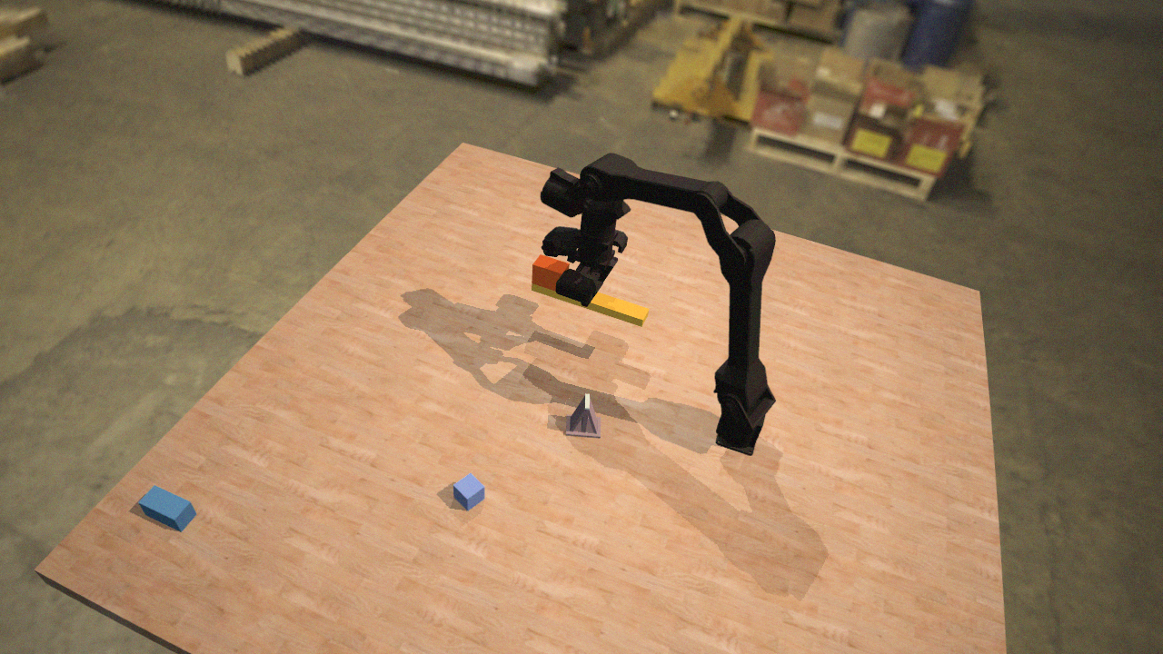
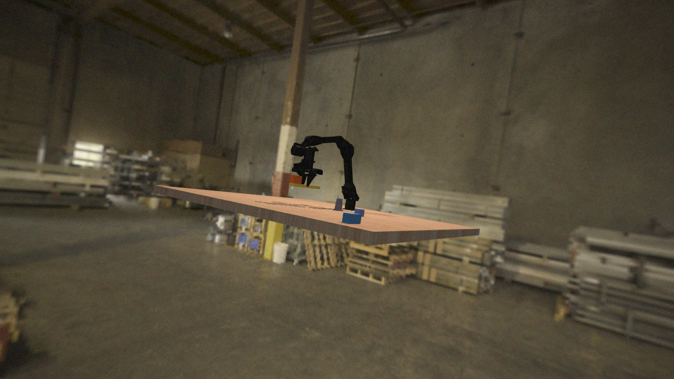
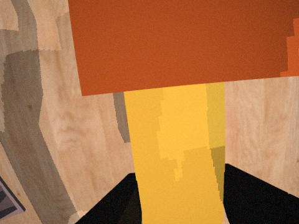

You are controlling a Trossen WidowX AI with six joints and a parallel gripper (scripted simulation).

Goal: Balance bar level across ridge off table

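Now: gripper tip 7 cm past the grey ridge, 19 cm to the right of it and 7 cm above it. The rest, counted from my gripper tip: small light-blue cube (4 cm ahead, 40 cm to the left, 9 cm below).
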